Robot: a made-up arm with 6 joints.
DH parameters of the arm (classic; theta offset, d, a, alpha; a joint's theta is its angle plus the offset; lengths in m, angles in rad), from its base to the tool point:
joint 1: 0 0.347 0 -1.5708
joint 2: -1.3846 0 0.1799 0
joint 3: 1.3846 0 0.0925 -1.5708
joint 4: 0 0.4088 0 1.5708
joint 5: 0 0 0.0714 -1.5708
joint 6: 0 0.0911 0 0
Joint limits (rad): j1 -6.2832..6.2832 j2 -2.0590..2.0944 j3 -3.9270..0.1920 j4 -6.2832..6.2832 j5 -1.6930..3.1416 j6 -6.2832..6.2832
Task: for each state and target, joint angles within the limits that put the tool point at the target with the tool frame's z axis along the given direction. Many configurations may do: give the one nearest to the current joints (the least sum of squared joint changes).
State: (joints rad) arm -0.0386 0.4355 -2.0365 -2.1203 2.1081 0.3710
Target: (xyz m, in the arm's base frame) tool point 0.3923 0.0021 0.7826 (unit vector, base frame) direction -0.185 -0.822 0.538
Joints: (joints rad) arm 0.2163 -0.3333 -1.4670 -2.2412 1.7982 0.3710
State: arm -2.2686 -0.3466 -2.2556 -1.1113 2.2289 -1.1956
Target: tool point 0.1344 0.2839 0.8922 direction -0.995 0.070 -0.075
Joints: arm -2.2945 -1.0036 -2.4526 -0.9609 1.8327 -1.1956
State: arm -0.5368 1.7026 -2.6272 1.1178 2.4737 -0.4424
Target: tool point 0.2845 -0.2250 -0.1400 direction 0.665 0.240 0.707
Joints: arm -0.9639 2.0933 -2.2758 1.9936 2.2947 -0.4424
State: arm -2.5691 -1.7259 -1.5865 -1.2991 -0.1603 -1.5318
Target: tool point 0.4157 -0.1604 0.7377 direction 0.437 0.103 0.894
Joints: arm -3.3979 -2.0568 -1.4691 -1.7245 0.2145 -1.5318
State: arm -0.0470 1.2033 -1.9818 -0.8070 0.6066 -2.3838
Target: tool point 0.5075 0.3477 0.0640 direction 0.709 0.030 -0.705
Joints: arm 0.5436 1.2930 -2.0741 -1.4126 0.3525 -2.3838
